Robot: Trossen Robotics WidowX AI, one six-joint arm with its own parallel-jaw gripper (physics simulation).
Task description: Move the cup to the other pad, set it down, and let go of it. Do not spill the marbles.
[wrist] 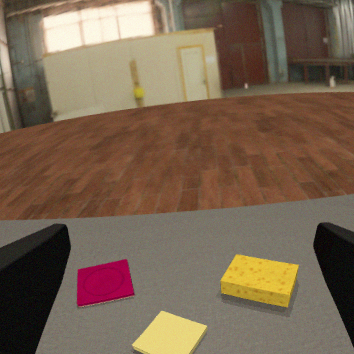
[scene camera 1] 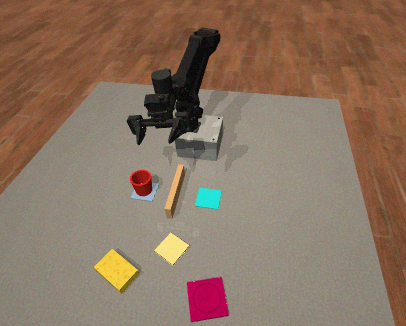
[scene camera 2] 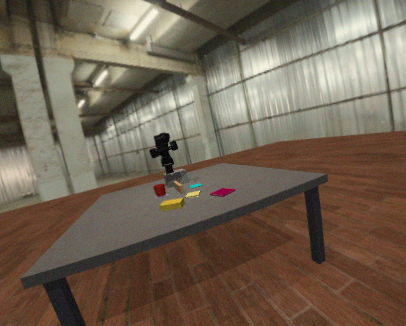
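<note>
A red cup stands upright on a light blue pad. A small light speck shows inside the cup in scene camera 1; the marbles cannot be made out clearly. A cyan pad lies on the other side of a wooden bar. My gripper is open with nothing between its fingers. It hangs in the air above and behind the cup, towards the arm's base. The cup and both of these pads do not show in the wrist view.
A pale yellow square, a yellow sponge and a magenta square lie towards the front of the grey table. The grey base box stands behind the bar.
</note>
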